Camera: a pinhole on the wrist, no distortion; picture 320 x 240 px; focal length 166.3 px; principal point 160.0 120.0 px. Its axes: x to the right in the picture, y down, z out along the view. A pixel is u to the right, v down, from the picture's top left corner.
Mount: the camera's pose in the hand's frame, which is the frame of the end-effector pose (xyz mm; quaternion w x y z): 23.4 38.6 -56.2 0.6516 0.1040 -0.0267 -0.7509
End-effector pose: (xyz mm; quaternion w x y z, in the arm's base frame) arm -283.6 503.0 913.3 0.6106 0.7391 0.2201 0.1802
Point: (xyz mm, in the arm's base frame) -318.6 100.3 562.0
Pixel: 258.5 74.4
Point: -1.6 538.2 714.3
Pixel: outside the picture
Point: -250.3 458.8 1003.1
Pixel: 33.6 97.9
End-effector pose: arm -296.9 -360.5 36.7 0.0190 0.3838 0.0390 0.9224
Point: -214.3 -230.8 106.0
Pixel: 286.3 147.3
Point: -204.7 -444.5 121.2
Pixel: 94.8 110.4
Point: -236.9 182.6 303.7
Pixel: outside the picture
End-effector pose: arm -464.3 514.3 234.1 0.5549 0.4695 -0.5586 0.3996
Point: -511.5 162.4 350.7
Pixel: 161.6 206.8
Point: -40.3 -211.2 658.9
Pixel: outside the picture
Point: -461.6 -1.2 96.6
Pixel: 193.6 122.8
